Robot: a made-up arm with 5 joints.
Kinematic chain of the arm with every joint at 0, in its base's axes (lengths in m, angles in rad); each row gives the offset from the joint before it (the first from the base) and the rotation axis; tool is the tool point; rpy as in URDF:
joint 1: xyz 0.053 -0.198 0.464 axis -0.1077 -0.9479 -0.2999
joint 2: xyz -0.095 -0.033 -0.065 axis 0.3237 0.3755 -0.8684
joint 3: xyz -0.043 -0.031 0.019 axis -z
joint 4: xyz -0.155 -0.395 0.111 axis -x
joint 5: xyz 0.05 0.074 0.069 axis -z
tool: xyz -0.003 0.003 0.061 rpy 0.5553 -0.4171 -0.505
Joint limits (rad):
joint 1: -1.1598..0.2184
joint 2: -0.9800..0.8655
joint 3: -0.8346..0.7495
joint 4: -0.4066..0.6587
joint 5: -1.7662..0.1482
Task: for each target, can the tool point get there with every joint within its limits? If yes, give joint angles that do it. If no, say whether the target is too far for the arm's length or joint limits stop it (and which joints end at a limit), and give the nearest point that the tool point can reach.
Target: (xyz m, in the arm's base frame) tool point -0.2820 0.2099 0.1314
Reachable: no: joint limits stop it (at a limit: joint 1, joint 2, joint 3, joint 4, joint 5) | nearest point -0.3440 -0.1872 0.5840 | short by 0.605 m
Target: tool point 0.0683 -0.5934 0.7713
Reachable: yes | joints -0.9944 0.4666 0.0661 0.1125 -0.7470
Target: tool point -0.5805 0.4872 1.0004
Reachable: no: too far | nearest point -0.4634 -0.2272 0.6853 | short by 0.790 m
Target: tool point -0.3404 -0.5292 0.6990
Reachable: yes | joints -0.0712 0.4866 0.2272 -0.3111 -1.0713
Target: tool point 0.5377 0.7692 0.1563
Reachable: no: too far | nearest point 0.4507 -0.2179 0.4933 | short by 1.047 m
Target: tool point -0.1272 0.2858 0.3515
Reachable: no: joint limits stop it (at a limit: joint 1, joint 2, joint 3, joint 4) | nearest point -0.3442 -0.1870 0.5842 | short by 0.570 m
